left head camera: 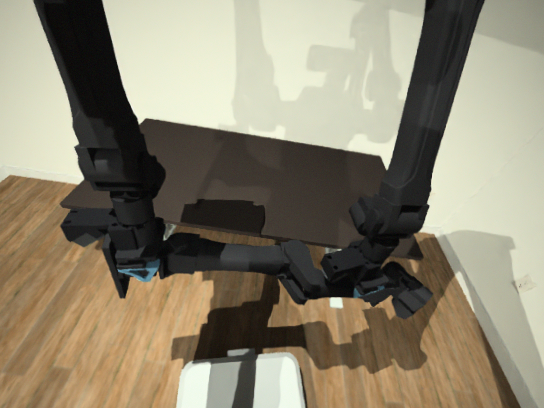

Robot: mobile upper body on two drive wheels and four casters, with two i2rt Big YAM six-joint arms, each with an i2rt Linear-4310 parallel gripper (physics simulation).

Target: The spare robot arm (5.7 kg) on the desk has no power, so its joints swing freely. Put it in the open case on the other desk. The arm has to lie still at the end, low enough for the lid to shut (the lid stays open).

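Frame: origin at the left arm's base, x ahead, y left, z up, level; millimetres.
Seen in the pictures: left gripper, fingertip midpoint: (149, 267); right gripper, fingertip midpoint: (349, 286).
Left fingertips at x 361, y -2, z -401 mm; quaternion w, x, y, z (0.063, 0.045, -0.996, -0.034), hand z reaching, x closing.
Observation:
A point is followed by its place in that frame.
The black spare arm (250, 257) is stretched out roughly level across the picture, in front of the dark desk's near edge, with floor showing below it. Its long straight link is at the left and centre, its bent joints are to the right, and a blocky end part sticks out at the far right. My left gripper (140, 271) {y -2, x 361, z -401 mm} is shut on its left end. My right gripper (369, 291) is shut on its right part, near the blocky end. The fingers are partly hidden by the wrists. The open case does not show in this view.
The dark desk (310, 185) {y -573, x 965, z -690 mm} stands behind the spare arm, against the pale wall (190, 65) {y 62, x 1536, z -354 mm}. My white base (280, 385) {y -387, x 195, z -1150 mm} is at the bottom centre on the wooden floor (60, 310) {y 782, x 656, z -1410 mm}. A side wall with an outlet (524, 283) {y -1877, x 504, z -999 mm} is at the right. Shadows fall on desk, wall and floor.

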